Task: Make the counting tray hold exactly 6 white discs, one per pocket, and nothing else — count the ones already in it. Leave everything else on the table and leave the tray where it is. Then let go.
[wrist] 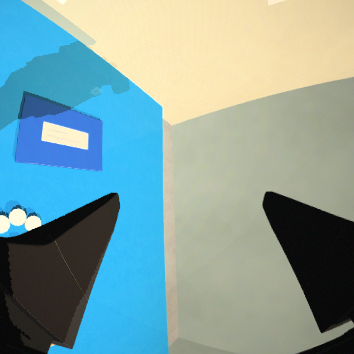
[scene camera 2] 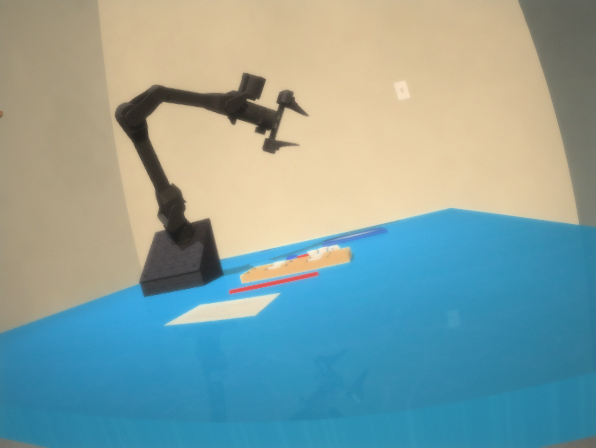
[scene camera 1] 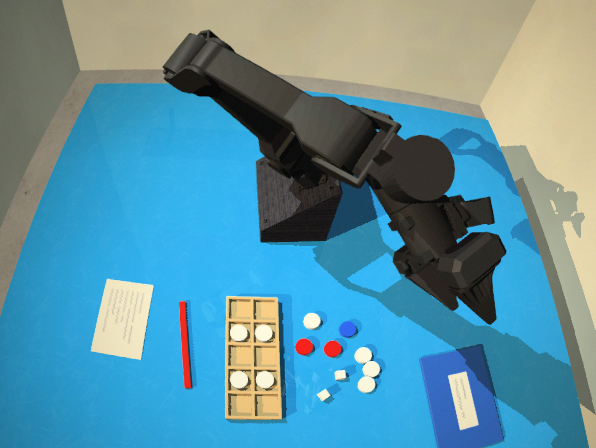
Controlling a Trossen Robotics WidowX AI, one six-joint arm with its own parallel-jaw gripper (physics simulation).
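The wooden counting tray has two columns of pockets. White discs sit in both pockets of its second row from the top in scene view 1, and white discs in both of its fourth row; its other pockets show bare wood. One loose white disc lies right of the tray. Three more white discs lie clustered farther right, partly seen in the wrist view. My gripper is open and empty, high above the table.
Two red discs, a blue disc and two small white cubes lie among the loose discs. A blue book lies right. A red stick and a paper sheet lie left.
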